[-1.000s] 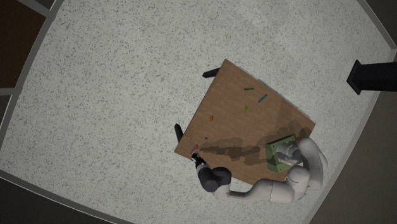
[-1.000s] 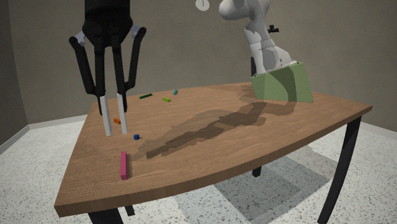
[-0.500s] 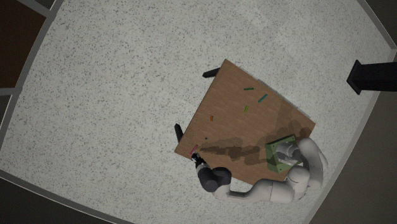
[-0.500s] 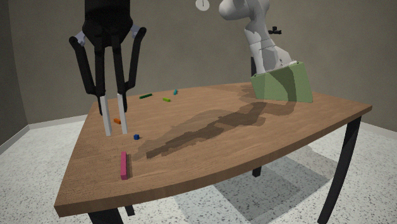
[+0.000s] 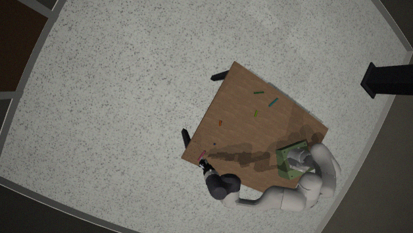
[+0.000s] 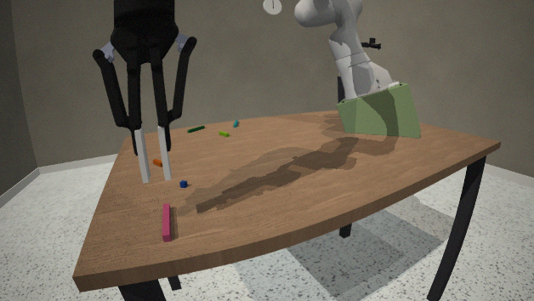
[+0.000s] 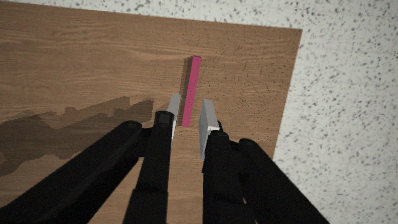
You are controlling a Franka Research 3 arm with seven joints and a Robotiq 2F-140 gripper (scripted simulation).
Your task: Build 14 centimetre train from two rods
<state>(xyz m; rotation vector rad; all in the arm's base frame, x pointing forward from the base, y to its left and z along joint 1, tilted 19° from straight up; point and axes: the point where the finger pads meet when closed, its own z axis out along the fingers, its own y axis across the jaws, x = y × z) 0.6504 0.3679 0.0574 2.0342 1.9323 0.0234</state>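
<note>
Right now the pink rod is 10 cm below my hand. Round my hand: lime rod (48 cm to the right, 21 cm behind, 10 cm below); orange rod (28 cm to the right, 10 cm below, 1 cm ahead); blue rod (12 cm to the right, 10 cm below, 4 cm behind).
</note>
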